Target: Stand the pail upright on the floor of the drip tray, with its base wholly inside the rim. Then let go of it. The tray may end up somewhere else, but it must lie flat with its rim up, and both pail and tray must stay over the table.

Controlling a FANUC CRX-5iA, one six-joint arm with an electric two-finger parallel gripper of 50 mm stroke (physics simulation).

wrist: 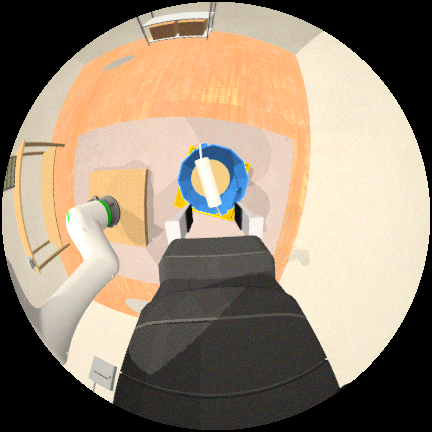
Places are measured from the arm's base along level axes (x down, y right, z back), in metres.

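Pixels of known places: gripper, fingertip midpoint: [213, 211]; arm's base, link origin: [107, 211].
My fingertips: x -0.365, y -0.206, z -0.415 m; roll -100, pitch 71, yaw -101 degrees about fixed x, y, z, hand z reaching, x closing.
For each thing: its top centre in the pictures, then the offset to it from my fingertips. "*": a spot on its surface instead. Level surfaces: height alone.
- blue pail, surface spot: [238, 175] * dy -0.073, dx +0.281, dz -0.087 m
- yellow drip tray, surface spot: [180, 199] * dy +0.077, dx +0.398, dz +0.083 m
- pale mat, surface height: dx +0.402 m
The blue pail [238, 175] stands upright as seen from above, its opening facing the camera and its round tan bottom showing inside. Its white handle grip [207, 182] lies slanted across the opening. The yellow drip tray [180, 199] is under the pail, and parts of its rim and corners show around it. The pail hides most of the tray and the place where the base meets its floor, so I cannot tell whether the base is wholly inside the rim. My gripper [213, 211] is open and empty, its fingers apart at the near side of the pail, near the lower end of the grip.
A wooden block [127, 185] lies left of the pail, with the white robot arm [92, 240] reaching over it. The pale mat [100, 152] lies on the orange wooden surface [165, 85]. A wooden frame [21, 200] stands far left, and a shelf rack [175, 19] at the back.
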